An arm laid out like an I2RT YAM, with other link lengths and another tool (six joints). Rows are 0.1 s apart.
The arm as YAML. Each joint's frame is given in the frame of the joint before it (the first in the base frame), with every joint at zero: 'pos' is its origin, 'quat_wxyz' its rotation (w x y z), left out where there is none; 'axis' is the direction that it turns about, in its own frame. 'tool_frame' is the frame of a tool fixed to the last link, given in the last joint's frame.
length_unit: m
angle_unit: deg
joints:
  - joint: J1
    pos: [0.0, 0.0, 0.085]
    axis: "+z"
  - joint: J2
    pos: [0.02, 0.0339, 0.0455]
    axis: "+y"
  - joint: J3
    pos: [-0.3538, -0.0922, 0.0]
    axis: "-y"
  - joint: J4
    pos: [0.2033, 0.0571, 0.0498]
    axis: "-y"
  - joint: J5
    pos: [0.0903, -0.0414, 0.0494]
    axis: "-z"
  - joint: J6
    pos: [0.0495, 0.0, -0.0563]
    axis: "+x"
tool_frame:
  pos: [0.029, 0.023, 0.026]
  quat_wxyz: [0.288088, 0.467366, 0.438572, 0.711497]
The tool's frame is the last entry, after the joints.
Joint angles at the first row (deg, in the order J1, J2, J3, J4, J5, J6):
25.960 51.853 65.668 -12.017 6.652 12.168
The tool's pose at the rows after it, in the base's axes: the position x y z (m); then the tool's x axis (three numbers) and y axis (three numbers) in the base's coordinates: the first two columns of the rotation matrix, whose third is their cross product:
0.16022, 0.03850, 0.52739, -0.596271, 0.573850, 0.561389, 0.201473, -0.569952, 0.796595
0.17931, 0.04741, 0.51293, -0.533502, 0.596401, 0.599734, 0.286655, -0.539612, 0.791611
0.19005, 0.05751, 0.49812, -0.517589, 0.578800, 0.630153, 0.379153, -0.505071, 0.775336
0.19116, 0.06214, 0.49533, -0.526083, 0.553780, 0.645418, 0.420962, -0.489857, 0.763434
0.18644, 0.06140, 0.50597, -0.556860, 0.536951, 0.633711, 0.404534, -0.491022, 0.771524
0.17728, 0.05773, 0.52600, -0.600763, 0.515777, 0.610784, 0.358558, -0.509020, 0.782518
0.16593, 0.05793, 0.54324, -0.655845, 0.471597, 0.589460, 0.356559, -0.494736, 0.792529
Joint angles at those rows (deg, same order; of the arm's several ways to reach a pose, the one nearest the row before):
26.006 52.432 66.129 -14.690 7.833 10.618
25.995 55.735 67.326 -19.182 7.796 11.351
25.935 57.937 66.986 -21.311 4.364 11.750
26.004 58.573 67.238 -22.191 1.789 11.992
25.929 58.177 68.666 -22.032 0.768 11.509
25.936 57.289 71.186 -21.462 0.379 11.222
25.937 56.885 74.483 -22.806 -3.038 10.292

